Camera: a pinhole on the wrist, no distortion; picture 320 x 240 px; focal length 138.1 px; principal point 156.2 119.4 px. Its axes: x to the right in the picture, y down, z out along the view. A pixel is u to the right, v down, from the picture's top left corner.
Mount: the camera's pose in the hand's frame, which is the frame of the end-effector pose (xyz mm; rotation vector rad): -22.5 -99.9 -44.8 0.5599 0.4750 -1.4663
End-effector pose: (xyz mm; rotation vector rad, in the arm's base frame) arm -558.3 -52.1 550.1 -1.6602 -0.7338 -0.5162
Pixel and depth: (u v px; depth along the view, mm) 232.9 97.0 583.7
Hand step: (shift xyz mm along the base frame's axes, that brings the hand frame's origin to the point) -604.4 261.4 372.6
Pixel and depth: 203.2 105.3 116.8
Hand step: -171.1 37.3 112.1
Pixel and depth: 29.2 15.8 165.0
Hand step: -182.5 145.5 -87.1
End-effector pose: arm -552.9 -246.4 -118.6 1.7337 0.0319 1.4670
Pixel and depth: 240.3 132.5 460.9
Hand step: 414.9 315.5 -339.9
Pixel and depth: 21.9 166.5 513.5
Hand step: 599.1 -317.8 99.9
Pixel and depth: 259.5 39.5 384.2
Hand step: 248.5 204.1 -531.2
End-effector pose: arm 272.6 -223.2 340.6 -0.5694 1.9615 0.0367
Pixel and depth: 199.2 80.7 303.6
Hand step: 296.4 -244.3 119.9
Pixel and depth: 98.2 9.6 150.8
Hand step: 199.8 -44.0 115.3
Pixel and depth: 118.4 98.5 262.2
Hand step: 281.5 -99.0 19.3
